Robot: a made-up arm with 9 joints. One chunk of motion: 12 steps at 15 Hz.
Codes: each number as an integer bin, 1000 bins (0 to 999) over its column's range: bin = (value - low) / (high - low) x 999, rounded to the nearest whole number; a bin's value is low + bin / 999 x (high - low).
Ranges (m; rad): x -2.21..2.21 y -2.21..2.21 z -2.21..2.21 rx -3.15..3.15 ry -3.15..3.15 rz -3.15..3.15
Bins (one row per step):
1: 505 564 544 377 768 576
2: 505 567 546 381 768 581
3: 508 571 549 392 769 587
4: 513 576 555 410 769 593
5: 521 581 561 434 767 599
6: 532 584 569 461 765 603
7: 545 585 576 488 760 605
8: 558 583 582 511 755 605
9: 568 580 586 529 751 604
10: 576 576 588 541 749 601
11: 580 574 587 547 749 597
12: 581 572 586 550 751 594
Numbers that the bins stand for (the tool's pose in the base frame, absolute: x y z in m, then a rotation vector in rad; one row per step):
1: 0.0243 0.2854 0.1969 -0.7725 1.6932 0.4824
2: 0.0243 0.2986 0.2057 -0.7473 1.6932 0.5140
3: 0.0376 0.3163 0.2190 -0.6779 1.6995 0.5518
4: 0.0597 0.3385 0.2456 -0.5644 1.6995 0.5896
5: 0.0951 0.3606 0.2721 -0.4131 1.6869 0.6275
6: 0.1438 0.3739 0.3075 -0.2428 1.6743 0.6527
7: 0.2013 0.3783 0.3385 -0.0725 1.6428 0.6653
8: 0.2588 0.3694 0.3650 0.0725 1.6113 0.6653
9: 0.3031 0.3562 0.3827 0.1860 1.5860 0.6590
10: 0.3385 0.3385 0.3916 0.2617 1.5734 0.6401
11: 0.3562 0.3296 0.3871 0.2995 1.5734 0.6149
12: 0.3606 0.3208 0.3827 0.3185 1.5860 0.5959

